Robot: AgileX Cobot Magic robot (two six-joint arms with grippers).
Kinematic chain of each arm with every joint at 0, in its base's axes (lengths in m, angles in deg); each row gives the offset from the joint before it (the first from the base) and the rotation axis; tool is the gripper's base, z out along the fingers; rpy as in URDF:
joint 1: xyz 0 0 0.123 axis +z
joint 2: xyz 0 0 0 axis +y
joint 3: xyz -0.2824 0 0.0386 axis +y
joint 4: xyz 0.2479 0 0.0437 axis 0.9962 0 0.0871
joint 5: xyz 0 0 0 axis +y
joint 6: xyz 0.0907 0 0.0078 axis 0.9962 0 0.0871
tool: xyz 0 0 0 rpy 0 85 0
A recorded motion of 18 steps. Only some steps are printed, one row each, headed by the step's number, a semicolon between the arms.
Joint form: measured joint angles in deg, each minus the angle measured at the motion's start. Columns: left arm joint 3, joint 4, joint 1, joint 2, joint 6, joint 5; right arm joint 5, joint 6, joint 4, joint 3, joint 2, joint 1.
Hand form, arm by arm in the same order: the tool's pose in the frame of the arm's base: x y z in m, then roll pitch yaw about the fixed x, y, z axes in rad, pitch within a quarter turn. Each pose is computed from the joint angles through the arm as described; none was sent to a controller.
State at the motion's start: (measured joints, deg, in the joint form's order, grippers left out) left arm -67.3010 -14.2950 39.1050 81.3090 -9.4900 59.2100; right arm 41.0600 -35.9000 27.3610 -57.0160 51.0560 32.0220
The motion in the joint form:
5: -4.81 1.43 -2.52 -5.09 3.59 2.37; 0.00 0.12 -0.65 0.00 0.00 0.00
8: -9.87 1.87 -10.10 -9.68 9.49 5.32; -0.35 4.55 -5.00 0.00 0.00 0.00
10: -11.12 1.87 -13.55 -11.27 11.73 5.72; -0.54 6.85 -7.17 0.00 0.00 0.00
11: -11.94 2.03 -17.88 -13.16 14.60 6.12; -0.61 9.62 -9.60 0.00 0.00 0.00
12: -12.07 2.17 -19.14 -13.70 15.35 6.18; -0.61 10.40 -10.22 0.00 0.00 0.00
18: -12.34 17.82 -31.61 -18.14 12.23 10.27; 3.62 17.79 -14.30 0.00 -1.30 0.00
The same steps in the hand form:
5: 0.2234 0.1436 0.3549 -2.8334 0.4692 -2.2704; 0.1316 0.1140 0.3966 -2.9109 1.1102 -1.9926
8: 0.2213 0.1025 0.3988 -2.8794 0.6163 -2.5217; 0.1344 0.1107 0.3952 -2.9144 1.0929 -2.0467
10: 0.2195 0.0853 0.4115 -2.9033 0.6686 -2.6281; 0.1358 0.1091 0.3947 -2.9168 1.0862 -2.0753
11: 0.2155 0.0648 0.4228 -2.9462 0.7200 -2.7694; 0.1373 0.1071 0.3939 -2.9261 1.0783 -2.1142
12: 0.2141 0.0593 0.4255 -2.9610 0.7331 -2.8104; 0.1376 0.1066 0.3938 -2.9308 1.0764 -2.1267
18: 0.1907 0.0304 0.4370 3.0220 0.7274 -3.1036; 0.1312 0.0992 0.3909 -3.0514 1.0234 -2.2902

